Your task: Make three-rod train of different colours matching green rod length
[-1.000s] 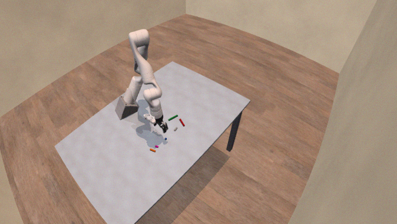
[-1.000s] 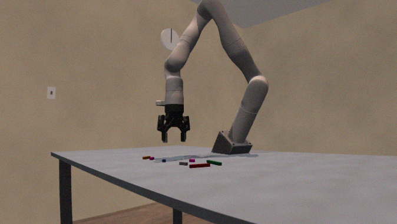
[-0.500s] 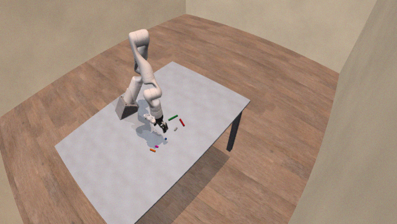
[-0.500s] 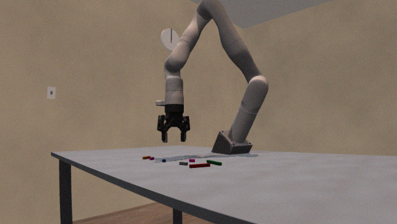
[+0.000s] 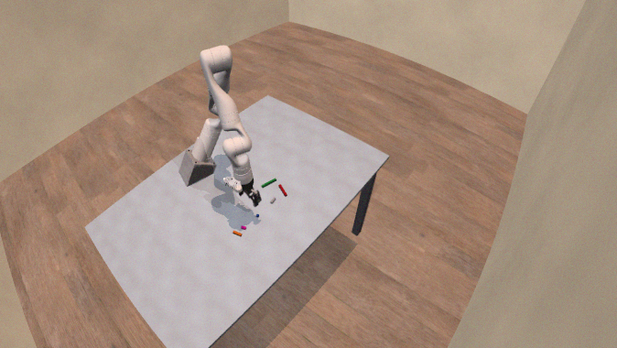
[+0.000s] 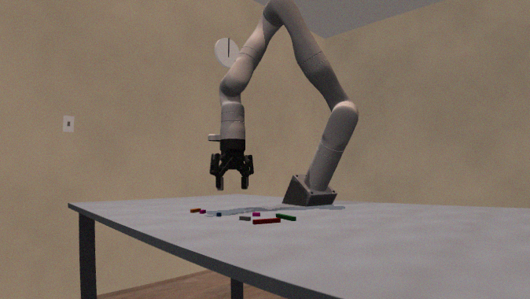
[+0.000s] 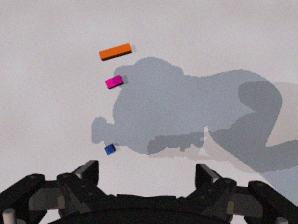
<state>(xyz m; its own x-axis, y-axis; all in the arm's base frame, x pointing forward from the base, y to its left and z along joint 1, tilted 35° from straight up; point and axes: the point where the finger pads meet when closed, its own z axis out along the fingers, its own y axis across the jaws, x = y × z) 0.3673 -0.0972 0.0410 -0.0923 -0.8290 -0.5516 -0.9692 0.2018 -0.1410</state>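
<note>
My hand is 50 mm short of the blue rod, 10 mm to the left of it and 70 mm above it. From my hand the other things lie so: grey rod: 50 mm ahead, 100 mm to the left, 70 mm below; green rod: 30 mm behind, 170 mm to the left, 70 mm below; orange rod: 30 mm ahead, 130 mm to the right, 70 mm below.
</note>
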